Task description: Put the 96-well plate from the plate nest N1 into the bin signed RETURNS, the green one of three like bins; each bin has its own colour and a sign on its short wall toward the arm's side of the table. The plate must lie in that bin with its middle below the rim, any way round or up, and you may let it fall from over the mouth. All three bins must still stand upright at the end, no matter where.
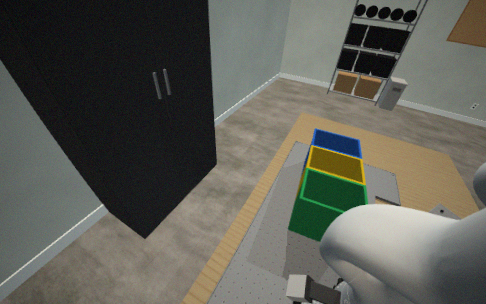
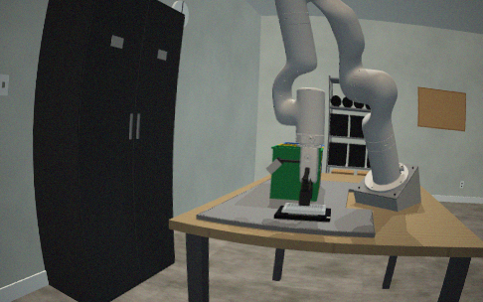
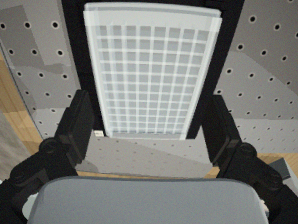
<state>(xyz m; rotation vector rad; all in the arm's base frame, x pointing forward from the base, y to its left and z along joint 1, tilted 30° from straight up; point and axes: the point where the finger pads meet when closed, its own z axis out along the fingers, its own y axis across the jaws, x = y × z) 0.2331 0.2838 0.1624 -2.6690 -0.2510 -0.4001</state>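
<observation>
My gripper is now 3 cm above the white 96-well plate. From my hand the other things lie so: black plate nest (4 cm below); yellow bin (15 cm ahead, 37 cm to the right, 4 cm above); green bin (12 cm ahead, 24 cm to the right, 4 cm above).
</observation>
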